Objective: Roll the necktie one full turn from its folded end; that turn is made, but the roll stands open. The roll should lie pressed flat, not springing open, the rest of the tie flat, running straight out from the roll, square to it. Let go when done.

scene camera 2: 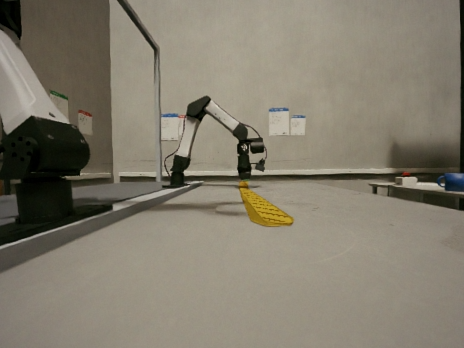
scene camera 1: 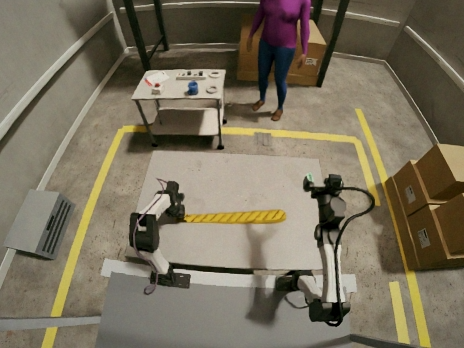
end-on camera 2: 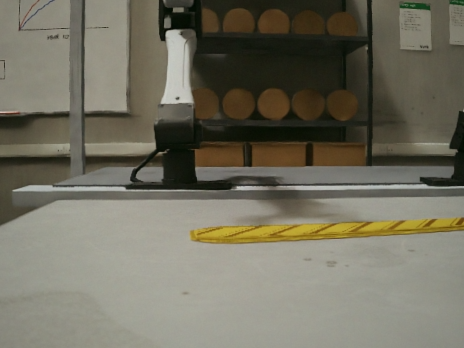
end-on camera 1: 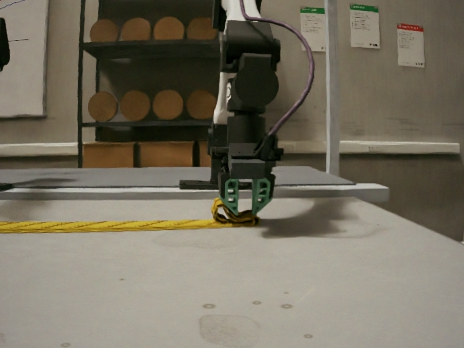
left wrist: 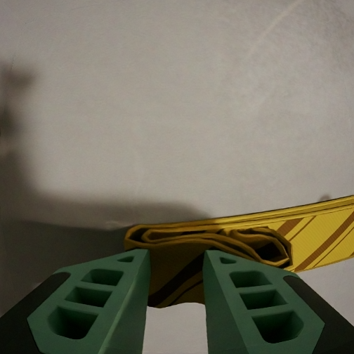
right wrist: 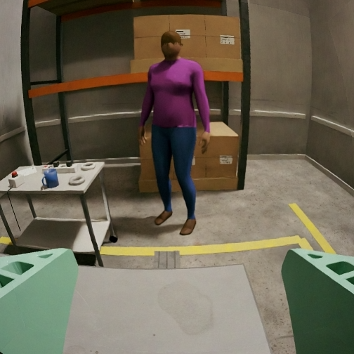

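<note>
The yellow necktie with brown stripes (scene camera 1: 235, 217) (scene camera 2: 265, 207) (end-on camera 2: 320, 230) lies flat and nearly straight across the table. Its roll (end-on camera 1: 235, 218) (left wrist: 185, 245) is at the left end, squashed low under the fingertips. In end-on camera 1 the roll's side toward the tail still bulges up in a loop beside the left finger, and gaps show between layers in the left wrist view. My left gripper (scene camera 1: 181, 218) (end-on camera 1: 245, 214) (left wrist: 176, 259) is partly open, pointing down, its tips on top of the roll. My right gripper (scene camera 1: 309, 178) (right wrist: 179, 265) is open and empty, raised away from the tie.
The pale table (scene camera 1: 225, 175) (end-on camera 1: 150, 280) carries the tie. Beyond it stand a white cart (scene camera 1: 179, 90) with a blue mug (scene camera 1: 193, 88) (right wrist: 50, 178) and a person in a purple top (scene camera 1: 284, 25) (right wrist: 172, 95). Cardboard boxes (scene camera 1: 425, 225) are stacked at the right.
</note>
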